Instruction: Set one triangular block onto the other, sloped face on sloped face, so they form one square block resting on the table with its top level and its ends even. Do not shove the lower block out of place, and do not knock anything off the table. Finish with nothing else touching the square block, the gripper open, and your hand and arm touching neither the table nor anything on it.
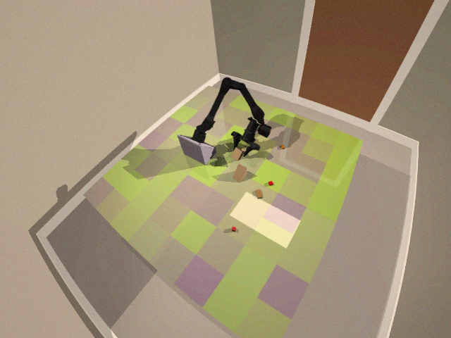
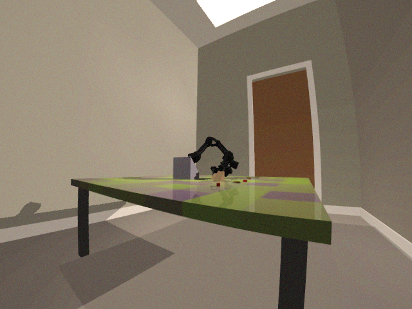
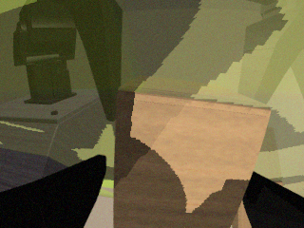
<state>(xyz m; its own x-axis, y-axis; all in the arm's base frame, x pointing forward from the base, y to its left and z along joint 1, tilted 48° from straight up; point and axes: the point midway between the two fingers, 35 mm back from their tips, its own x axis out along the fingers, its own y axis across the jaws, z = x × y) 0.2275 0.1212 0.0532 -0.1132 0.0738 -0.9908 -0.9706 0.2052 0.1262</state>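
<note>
Now: gripper tip 120 mm to the left of the brown triangular block and 80 mm short of it. Round my gripper tip: orange piece (210 mm ahead, 180 mm to the left, 10 mm below); tan triangular block (10 mm above); brown block (220 mm ahead, 190 mm to the right, 10 mm below).
</note>
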